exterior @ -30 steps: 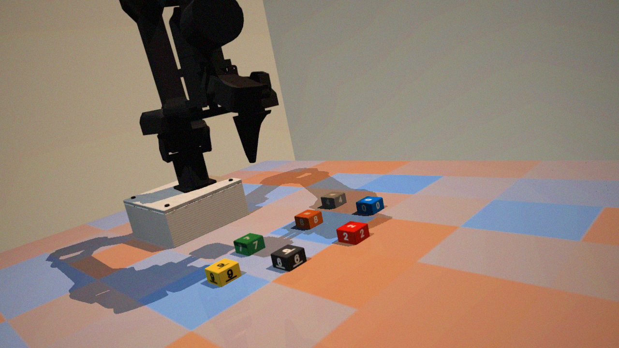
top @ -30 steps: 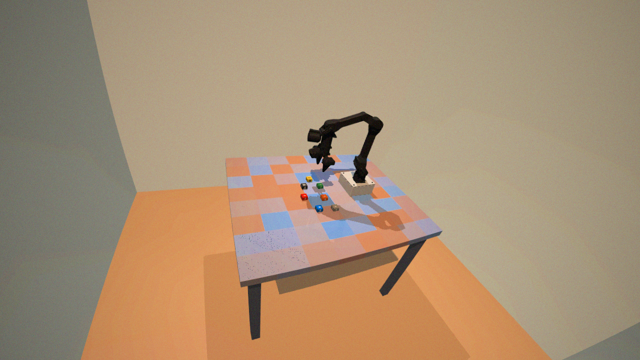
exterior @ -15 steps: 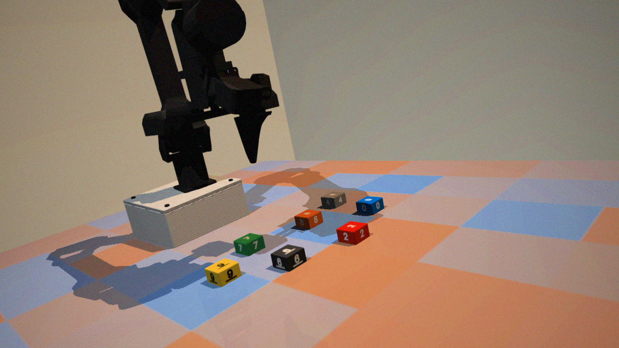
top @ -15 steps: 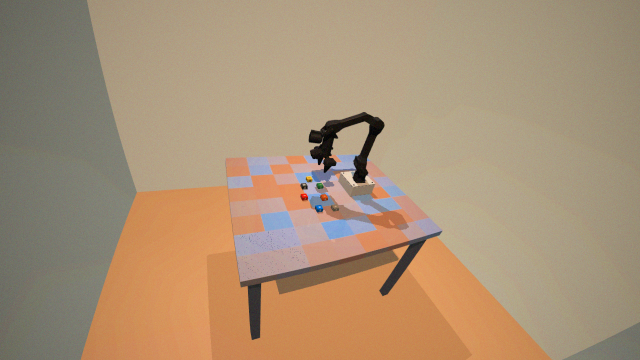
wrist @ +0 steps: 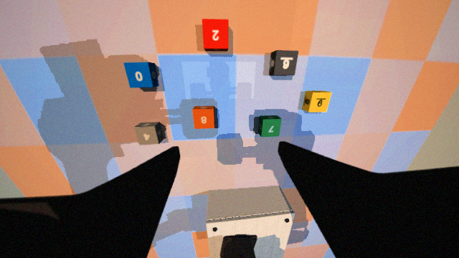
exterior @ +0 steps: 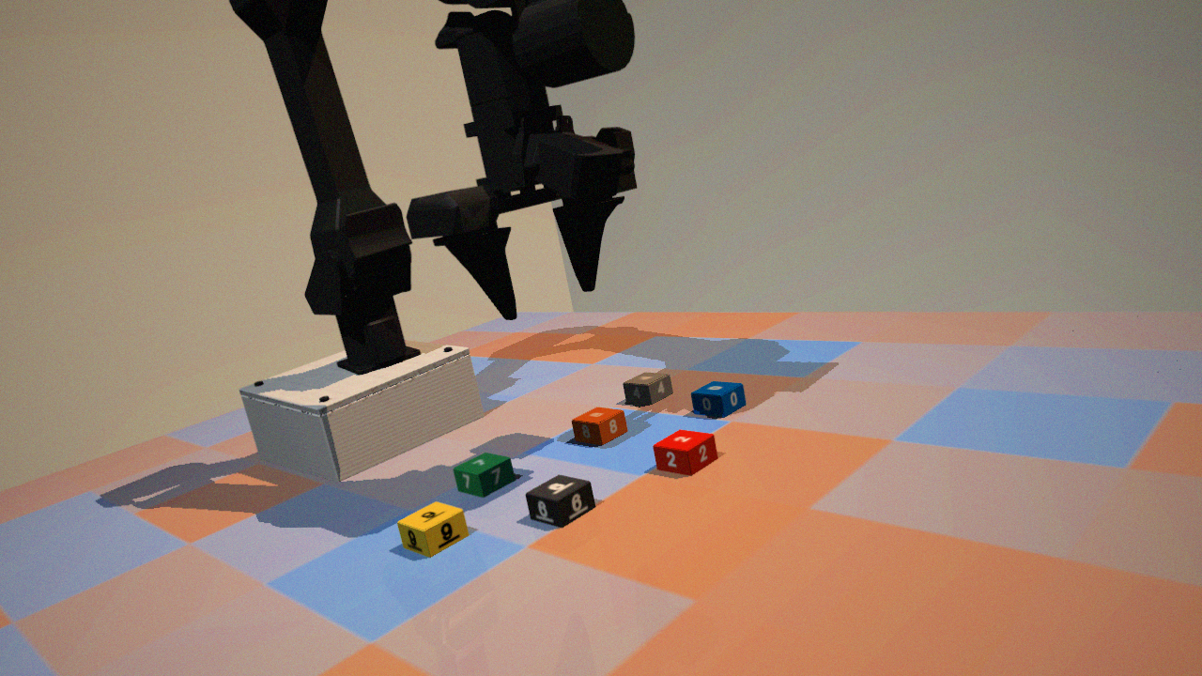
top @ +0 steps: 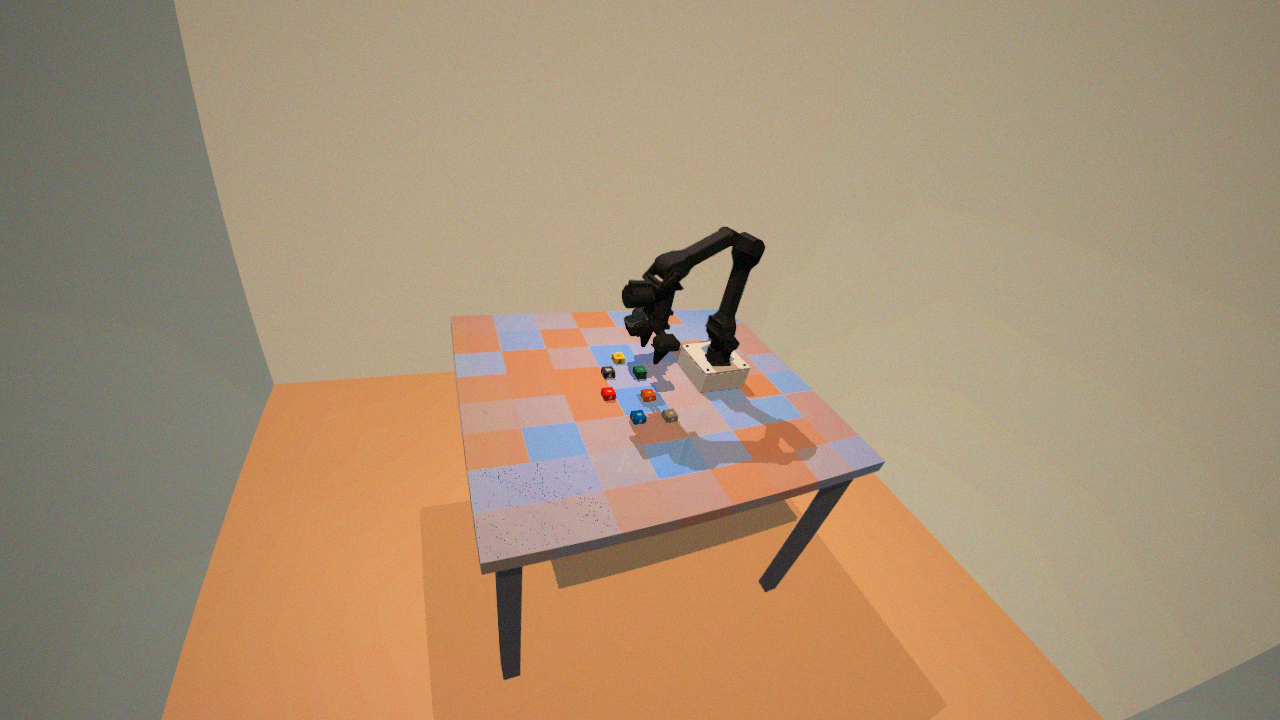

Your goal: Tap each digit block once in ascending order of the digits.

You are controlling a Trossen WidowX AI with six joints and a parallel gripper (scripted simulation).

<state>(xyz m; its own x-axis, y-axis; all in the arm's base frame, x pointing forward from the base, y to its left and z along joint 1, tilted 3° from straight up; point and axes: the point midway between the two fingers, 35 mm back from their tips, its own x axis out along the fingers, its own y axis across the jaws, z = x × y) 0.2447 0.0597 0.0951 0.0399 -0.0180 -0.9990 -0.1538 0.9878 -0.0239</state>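
Right now the blue 0 block is 4 cm ahead of my gripper tip, 12 cm to the left of it and 11 cm below it. From my gripper tip the other things lie so: green 7 block: 2 cm behind, 8 cm to the right, 11 cm below; orange 8 block: 1 cm behind, 3 cm to the left, 11 cm below; red 2 block: 10 cm ahead, 2 cm to the left, 11 cm below.
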